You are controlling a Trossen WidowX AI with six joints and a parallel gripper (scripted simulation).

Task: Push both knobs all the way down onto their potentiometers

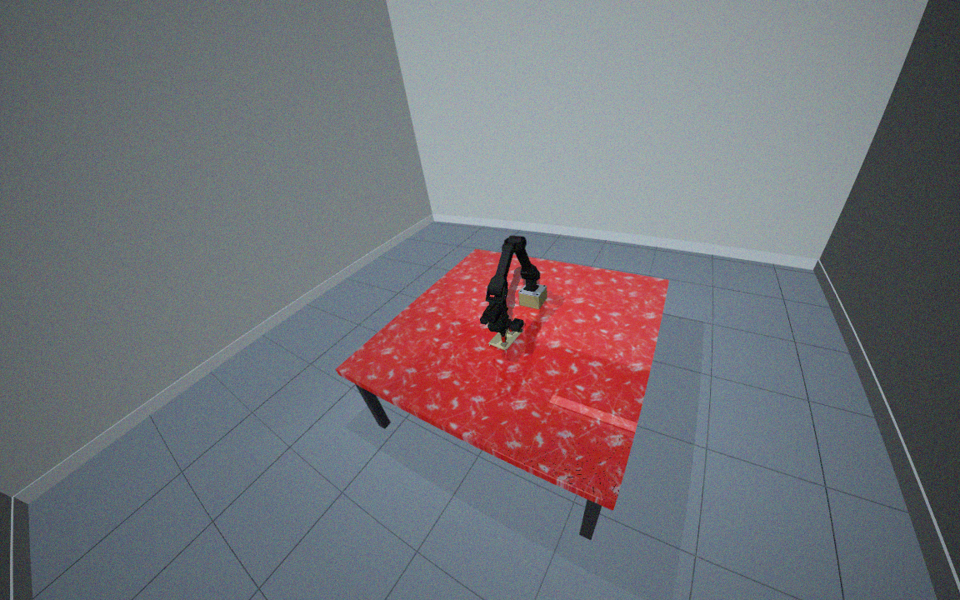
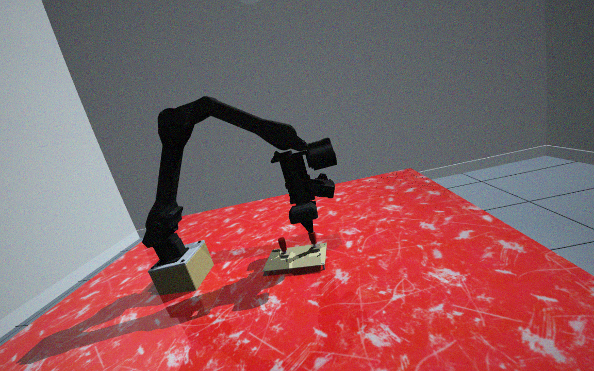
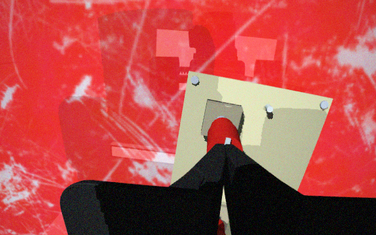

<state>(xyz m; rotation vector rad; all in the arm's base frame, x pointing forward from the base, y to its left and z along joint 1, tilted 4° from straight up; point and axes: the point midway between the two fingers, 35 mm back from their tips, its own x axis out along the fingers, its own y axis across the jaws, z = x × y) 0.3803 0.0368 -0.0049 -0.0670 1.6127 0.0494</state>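
Right now the knob is 1 cm below my gripper tip.
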